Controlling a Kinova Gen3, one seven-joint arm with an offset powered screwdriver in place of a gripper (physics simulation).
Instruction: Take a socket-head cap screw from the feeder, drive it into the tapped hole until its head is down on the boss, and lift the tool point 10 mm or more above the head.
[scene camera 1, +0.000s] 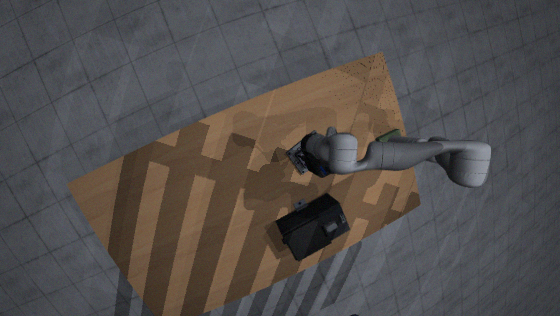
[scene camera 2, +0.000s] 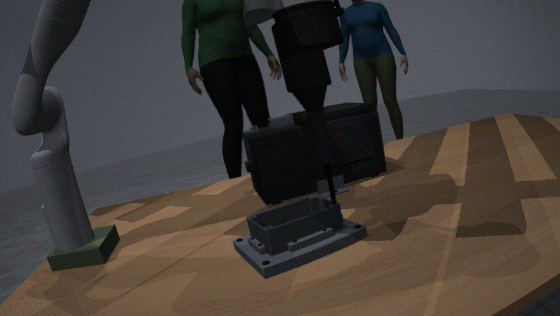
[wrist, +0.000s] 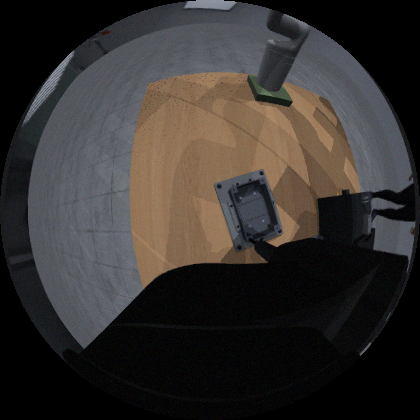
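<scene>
The gripper is a black powered screwdriver (scene camera 2: 333, 200) (wrist: 251, 241), pointing down, its thin bit tip at one corner of the grey open-topped housing (scene camera 2: 287, 231) (wrist: 255, 212). Whether the tip touches the corner boss cannot be told. No screw can be made out at the tip, and the tapped hole under it is hidden. The housing sits on a grey base plate (scene camera 1: 294, 159) (scene camera 2: 299, 263) (wrist: 226, 205) with dark holes at its corners. In scene camera 1 the arm covers the tip. The black screw feeder (scene camera 1: 312, 227) (scene camera 2: 280, 167) (wrist: 335, 215) stands apart from the housing.
A small grey bracket (scene camera 1: 300, 204) (scene camera 2: 332, 187) juts from the feeder's side. The arm's base stands on a green block (scene camera 1: 388, 135) (scene camera 2: 82, 252) (wrist: 270, 97) on the wooden table (scene camera 1: 225, 165) (scene camera 2: 400, 280) (wrist: 170, 150). Two people stand behind the table. Striped shadows cross it.
</scene>
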